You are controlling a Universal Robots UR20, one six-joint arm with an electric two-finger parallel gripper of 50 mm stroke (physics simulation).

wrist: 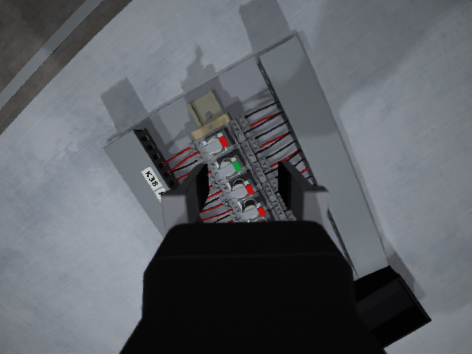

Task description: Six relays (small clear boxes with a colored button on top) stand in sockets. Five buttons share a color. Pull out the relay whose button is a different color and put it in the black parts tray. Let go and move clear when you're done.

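Places are measured from the arm's base along level axes (x ahead, y left, z up), in metres.
Pixels of known places: gripper, fingertip midpoint: [243,177].
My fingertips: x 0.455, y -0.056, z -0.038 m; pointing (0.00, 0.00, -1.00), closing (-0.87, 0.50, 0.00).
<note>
Behind a point stands the place of what it marks.
The relay with the green button [230,167] {x 0.469, y -0.055, z -0.102 m} stands second from the top in the slanting row of sockets. A relay with a red button [215,144] {x 0.469, y -0.082, z -0.102 m} stands above it, and further relays with red buttons [241,188] {x 0.471, y -0.030, z -0.102 m} [251,209] {x 0.474, y -0.005, z -0.102 m} stand below it. The lower end of the row is hidden behind the gripper body. My gripper [243,177] {x 0.455, y -0.056, z -0.038 m} is open, its fingers apart on either side of the row as seen in the view, with nothing held. The fingertips appear above the panel. Part of the black parts tray [400,310] {x 0.369, y 0.309, z -0.168 m} shows at the lower right, partly hidden by the gripper body.
A grey wire duct with a K38 label [130,167] {x 0.570, y -0.111, z -0.127 m} runs along the left of the panel, and a wider grey duct [320,135] {x 0.372, y -0.030, z -0.127 m} along the right. Red and black wires run between the ducts and sockets. A beige end piece [206,109] {x 0.466, y -0.120, z -0.166 m} sits above the row.
</note>
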